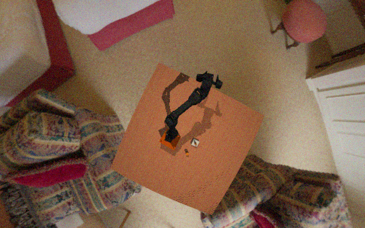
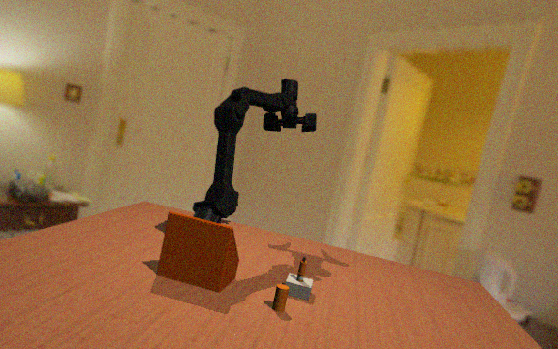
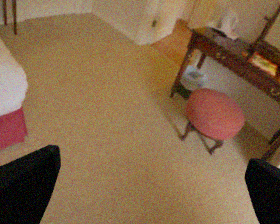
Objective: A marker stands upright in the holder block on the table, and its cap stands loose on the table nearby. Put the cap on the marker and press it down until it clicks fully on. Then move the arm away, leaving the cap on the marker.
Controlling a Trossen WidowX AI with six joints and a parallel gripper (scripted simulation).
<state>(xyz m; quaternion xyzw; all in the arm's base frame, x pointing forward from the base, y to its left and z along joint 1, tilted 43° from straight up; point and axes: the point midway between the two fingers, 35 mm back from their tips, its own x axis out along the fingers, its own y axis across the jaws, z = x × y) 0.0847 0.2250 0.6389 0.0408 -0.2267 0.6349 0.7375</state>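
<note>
My gripper tip is 100 mm short of the orange cap, 720 mm to the left of it and 370 mm above it. Round my gripper tip: grey holder block 140 mm ahead, 590 mm to the right, 380 mm below.
</note>
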